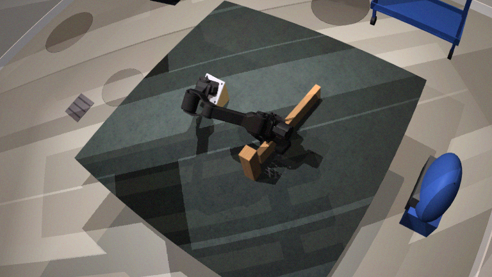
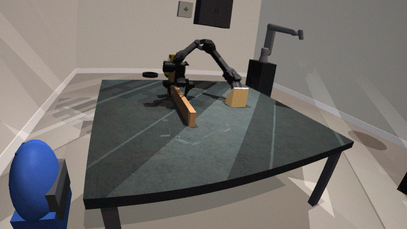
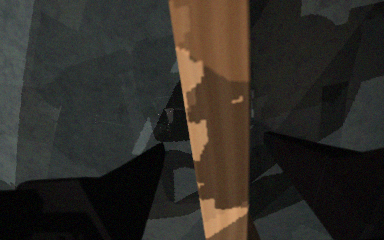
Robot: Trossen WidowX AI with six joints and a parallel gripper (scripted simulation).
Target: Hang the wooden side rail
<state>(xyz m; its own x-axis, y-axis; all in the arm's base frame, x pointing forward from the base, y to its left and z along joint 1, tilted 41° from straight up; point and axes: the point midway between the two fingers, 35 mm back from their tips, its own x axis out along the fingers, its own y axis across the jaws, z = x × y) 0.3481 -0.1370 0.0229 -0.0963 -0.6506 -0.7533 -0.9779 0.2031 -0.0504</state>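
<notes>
Now: gripper tip 1 cm past the headboard post, 13 cm to the left of it and 6 cm below it.
</notes>
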